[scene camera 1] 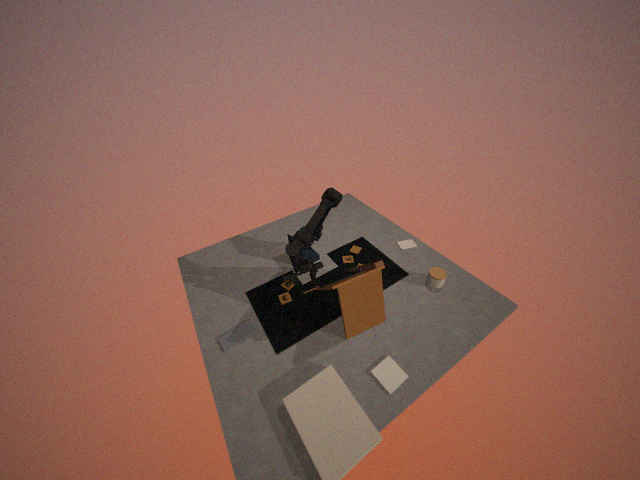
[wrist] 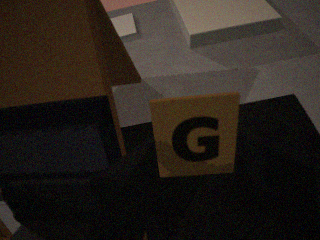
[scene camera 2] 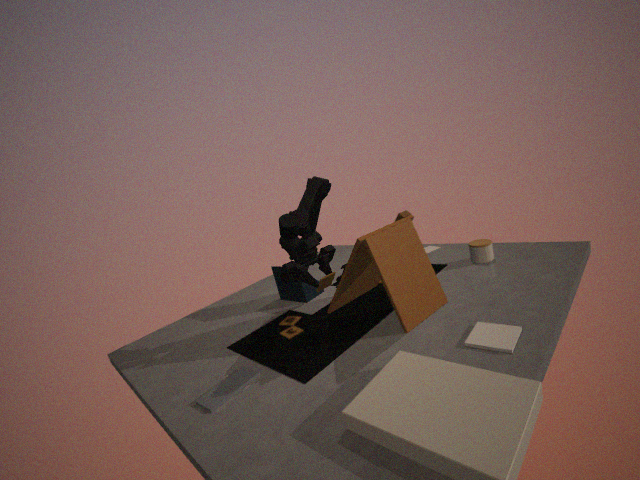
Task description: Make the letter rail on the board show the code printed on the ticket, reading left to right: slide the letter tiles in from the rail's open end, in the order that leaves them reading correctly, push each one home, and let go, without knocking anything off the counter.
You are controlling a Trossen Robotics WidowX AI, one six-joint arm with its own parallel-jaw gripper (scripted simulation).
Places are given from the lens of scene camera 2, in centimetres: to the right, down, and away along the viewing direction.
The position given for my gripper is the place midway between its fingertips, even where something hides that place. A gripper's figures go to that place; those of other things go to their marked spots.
my gripper (scene camera 2: 326, 282): 2, 12, 95
large white slab (scene camera 2: 435, 412): 19, 28, 53
small white pad (scene camera 2: 496, 337): 40, 22, 73
The marked spots on the large white slab and the small white pad are 30 cm apart.
